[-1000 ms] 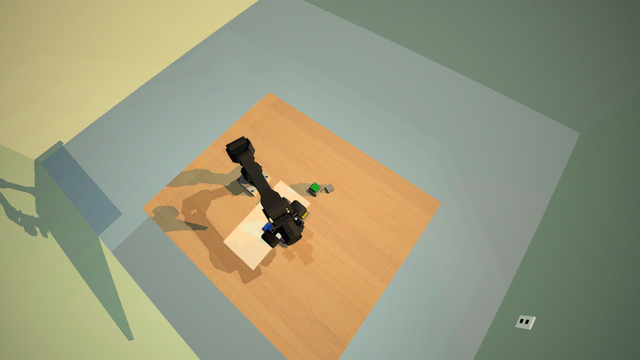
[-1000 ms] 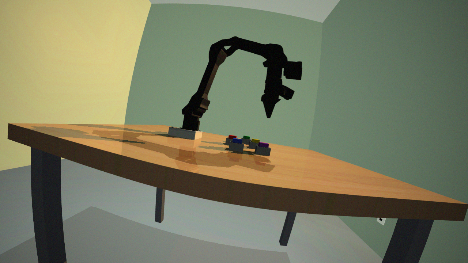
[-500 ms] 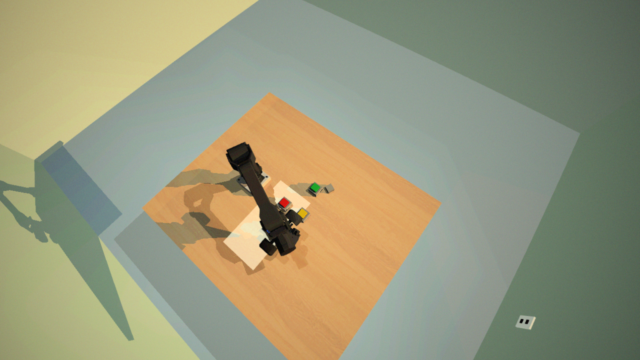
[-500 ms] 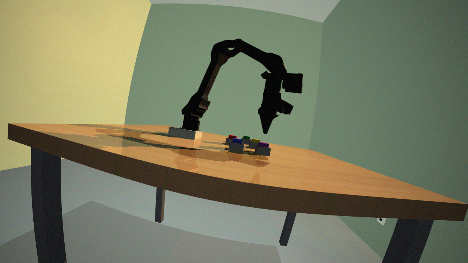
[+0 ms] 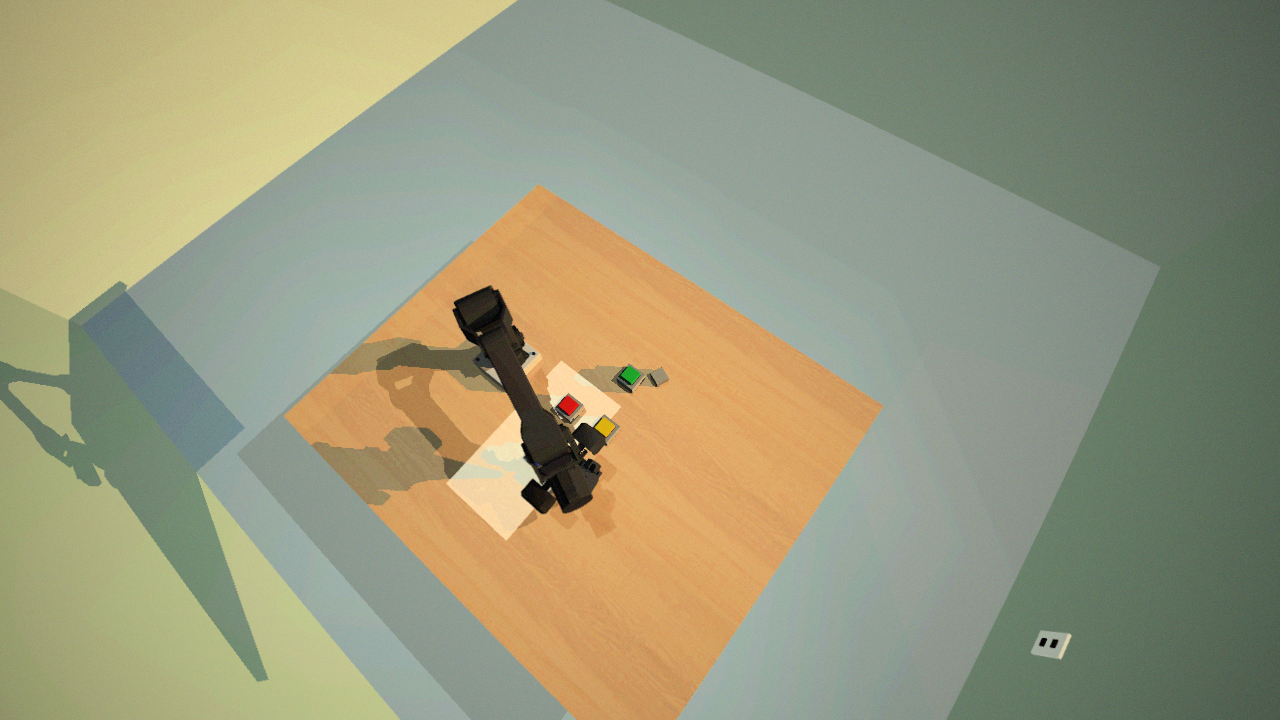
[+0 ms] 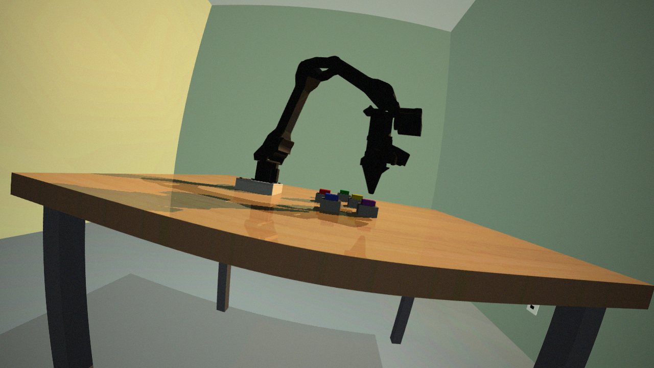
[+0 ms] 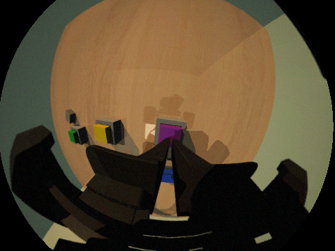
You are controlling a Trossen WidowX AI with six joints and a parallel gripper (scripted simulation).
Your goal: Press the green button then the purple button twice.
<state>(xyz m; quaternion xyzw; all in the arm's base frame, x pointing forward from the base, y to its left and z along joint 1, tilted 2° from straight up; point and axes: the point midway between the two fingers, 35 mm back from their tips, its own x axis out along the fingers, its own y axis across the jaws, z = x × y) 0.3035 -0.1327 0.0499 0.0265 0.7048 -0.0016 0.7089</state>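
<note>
Now: the purple button 20 mm below my gripper tip. The rest, counted from my gripper tip: yellow button: 20 mm behind, 130 mm to the left, 20 mm below; red button: 110 mm behind, 120 mm to the left, 20 mm below; blue button: 100 mm behind, 10 mm to the right, 20 mm below.
</note>
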